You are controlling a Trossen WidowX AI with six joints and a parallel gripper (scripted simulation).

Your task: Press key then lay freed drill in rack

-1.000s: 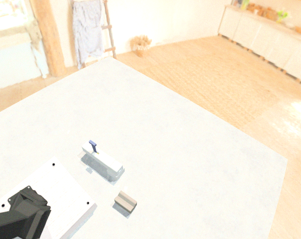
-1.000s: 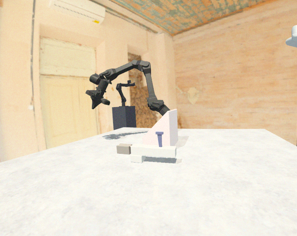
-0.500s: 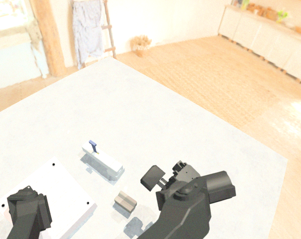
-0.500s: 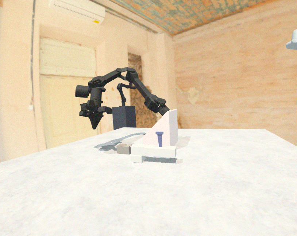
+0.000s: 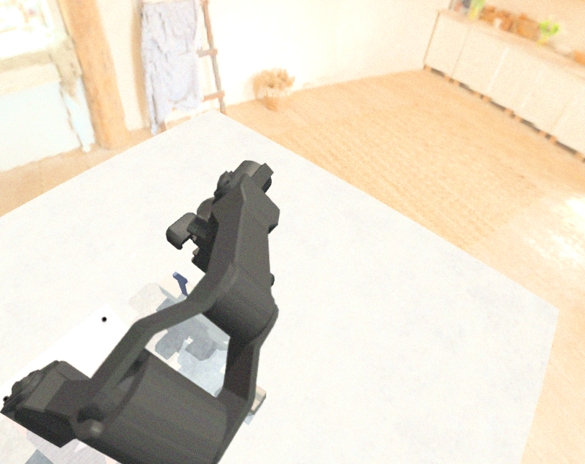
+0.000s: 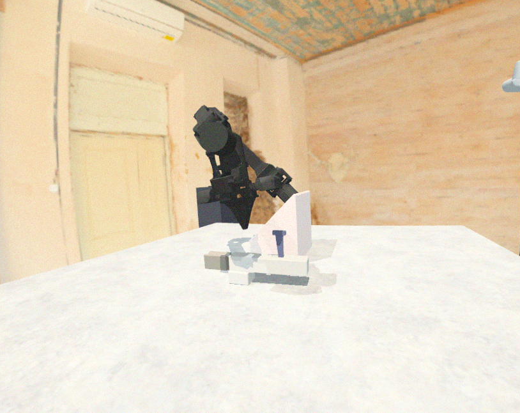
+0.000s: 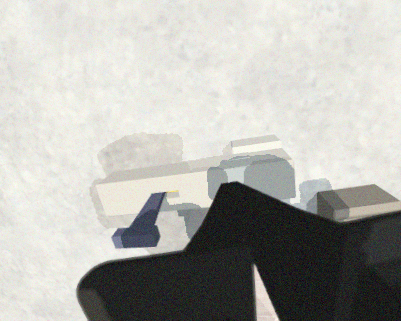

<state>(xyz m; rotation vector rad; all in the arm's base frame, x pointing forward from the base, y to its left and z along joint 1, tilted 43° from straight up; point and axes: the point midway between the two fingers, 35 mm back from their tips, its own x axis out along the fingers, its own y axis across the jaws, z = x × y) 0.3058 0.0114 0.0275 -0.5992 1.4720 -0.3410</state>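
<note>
My gripper tip is 50 mm past the blue key, 60 mm to the right of it and 40 mm above it. Also, from my gripper tip: drill 40 mm behind, 10 mm to the left, 90 mm below; white block 40 mm behind, 20 mm to the left, 100 mm below; grey rack 80 mm behind, 150 mm to the right, 120 mm below.
</note>
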